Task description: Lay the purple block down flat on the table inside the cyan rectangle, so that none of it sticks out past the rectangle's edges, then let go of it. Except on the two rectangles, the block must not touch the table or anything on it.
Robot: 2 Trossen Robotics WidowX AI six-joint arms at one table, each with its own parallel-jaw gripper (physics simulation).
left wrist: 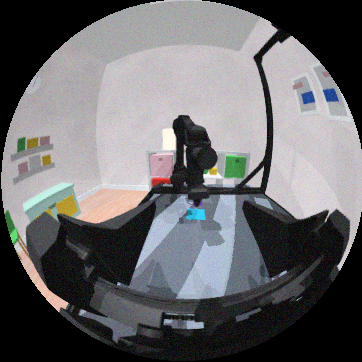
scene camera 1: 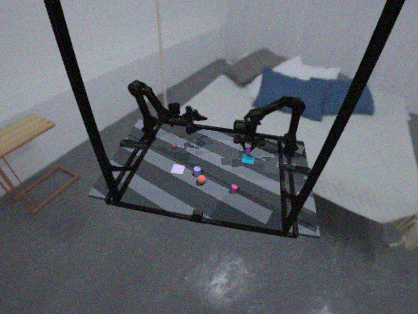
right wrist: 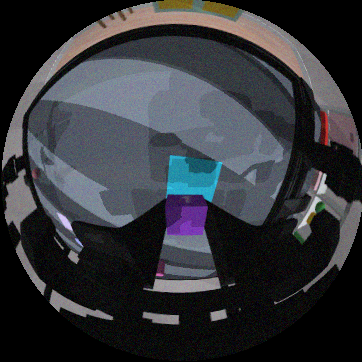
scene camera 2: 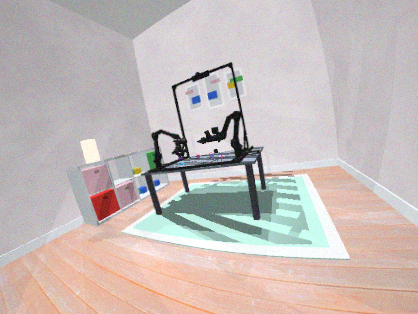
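Pixels of known places: left gripper, between the fingertips: (left wrist: 200, 204) (scene camera 1: 206, 123) (scene camera 2: 199, 141); right gripper, between the fingertips: (left wrist: 195, 204) (scene camera 1: 247, 151) (right wrist: 184, 202) (scene camera 2: 181, 159); left arm's base, origin of its link: (scene camera 1: 149, 136) (scene camera 2: 239, 155); right arm's base, origin of its link: (left wrist: 178, 186) (scene camera 1: 288, 153) (right wrist: 309, 153) (scene camera 2: 159, 167).
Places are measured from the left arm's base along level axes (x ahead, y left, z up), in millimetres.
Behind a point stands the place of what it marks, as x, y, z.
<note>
The purple block (scene camera 1: 247, 150) {526, -392, 62} (left wrist: 199, 204) {514, -382, 45} (right wrist: 186, 215) {537, -376, 61} is held between the fingers of my right gripper (scene camera 1: 247, 148) {535, -379, 38} (right wrist: 184, 202) {535, -379, 38}, which is shut on it and points down. The cyan rectangle (scene camera 1: 248, 159) {547, -394, -18} (left wrist: 195, 214) {540, -385, -18} (right wrist: 192, 177) {550, -382, -18} lies on the table; the block hangs close to it, a little above the table. In the right wrist view the block covers the rectangle's near edge, and a shadow falls on its far edge. The exact height is hard to tell. My left gripper (scene camera 1: 204, 118) {315, -227, 194} (scene camera 2: 200, 141) {315, -227, 194} is open and empty, up and away from the block.
A lavender rectangle (scene camera 1: 177, 169) {101, -338, -18} (right wrist: 65, 221) {115, -336, -18} lies farther left in scene camera 1. Beside it are a blue-violet cylinder (scene camera 1: 197, 171) {197, -422, 18} and an orange-red ball (scene camera 1: 201, 179) {196, -491, 24}. A magenta cylinder (scene camera 1: 234, 188) {344, -603, 18} stands nearer the front. A small red ball (scene camera 1: 174, 145) {134, -150, 8} lies farther back. A black frame surrounds the table.
</note>
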